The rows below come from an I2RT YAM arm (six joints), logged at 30 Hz.
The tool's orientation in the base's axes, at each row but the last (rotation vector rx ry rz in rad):
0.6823 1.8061 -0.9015
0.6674 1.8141 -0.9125
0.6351 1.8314 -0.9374
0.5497 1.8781 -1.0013
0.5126 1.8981 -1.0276
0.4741 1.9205 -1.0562
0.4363 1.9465 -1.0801
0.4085 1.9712 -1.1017
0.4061 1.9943 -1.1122
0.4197 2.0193 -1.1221
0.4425 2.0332 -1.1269
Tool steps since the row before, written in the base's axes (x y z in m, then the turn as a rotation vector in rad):
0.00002 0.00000 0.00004 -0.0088 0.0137 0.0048
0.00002 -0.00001 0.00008 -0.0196 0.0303 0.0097
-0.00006 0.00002 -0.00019 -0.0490 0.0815 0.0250
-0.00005 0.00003 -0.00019 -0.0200 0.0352 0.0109
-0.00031 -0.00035 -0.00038 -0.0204 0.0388 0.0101
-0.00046 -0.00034 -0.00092 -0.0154 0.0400 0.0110
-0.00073 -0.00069 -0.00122 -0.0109 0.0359 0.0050
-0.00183 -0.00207 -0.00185 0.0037 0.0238 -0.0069
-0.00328 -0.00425 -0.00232 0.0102 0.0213 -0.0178
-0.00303 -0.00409 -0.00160 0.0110 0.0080 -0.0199
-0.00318 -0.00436 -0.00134 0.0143 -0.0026 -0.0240
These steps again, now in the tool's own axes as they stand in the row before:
-0.00004 0.00000 0.00000 -0.0004 -0.0004 -0.0170
-0.00008 -0.00001 0.00000 0.0001 -0.0006 -0.0374
0.00020 0.00003 0.00000 -0.0003 0.0015 -0.0983
0.00019 0.00006 0.00000 -0.0008 0.0014 -0.0419
0.00050 -0.00024 0.00023 -0.0001 0.0036 -0.0448
0.00104 -0.00005 0.00029 -0.0037 0.0071 -0.0435
0.00148 -0.00022 0.00052 -0.0011 0.0108 -0.0363
0.00279 -0.00127 0.00129 0.0007 0.0195 -0.0157
0.00427 -0.00306 0.00257 0.0052 0.0282 -0.0073
0.00350 -0.00319 0.00246 0.0073 0.0225 0.0048
0.00334 -0.00357 0.00264 0.0089 0.0210 0.0164

